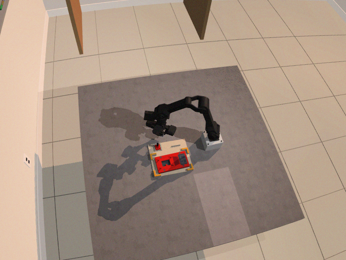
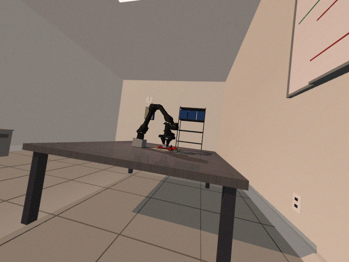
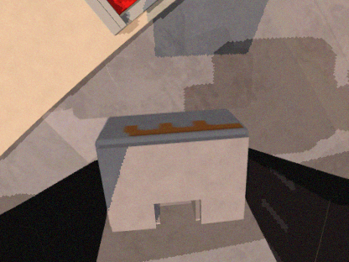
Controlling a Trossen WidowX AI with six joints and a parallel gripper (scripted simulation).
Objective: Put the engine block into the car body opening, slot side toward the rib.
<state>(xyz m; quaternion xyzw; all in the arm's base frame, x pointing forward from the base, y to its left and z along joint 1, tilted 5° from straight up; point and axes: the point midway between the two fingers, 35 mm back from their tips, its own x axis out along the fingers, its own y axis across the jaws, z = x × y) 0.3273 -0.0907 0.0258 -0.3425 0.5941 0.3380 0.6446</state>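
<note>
The black stick is 3 cm ahead of my gripper tip, 8 cm to the left of it and 2 cm below it. Also, from my gripper tip: engine block right at my gripper tip.
</note>
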